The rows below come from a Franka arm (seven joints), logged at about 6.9 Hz.
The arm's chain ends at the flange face. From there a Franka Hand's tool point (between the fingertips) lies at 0.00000 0.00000 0.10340 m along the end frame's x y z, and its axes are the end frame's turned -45 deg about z.
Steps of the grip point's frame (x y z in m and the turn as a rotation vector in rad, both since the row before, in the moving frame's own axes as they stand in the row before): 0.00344 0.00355 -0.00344 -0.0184 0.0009 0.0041; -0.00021 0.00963 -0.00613 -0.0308 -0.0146 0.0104; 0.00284 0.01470 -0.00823 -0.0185 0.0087 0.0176
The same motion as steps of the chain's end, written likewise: 0.00353 -0.00120 -0.00342 -0.0124 0.0136 0.0041; 0.00549 0.00363 -0.00607 -0.0321 0.0115 0.0104; 0.01042 0.00765 -0.00821 -0.0069 0.0192 0.0176
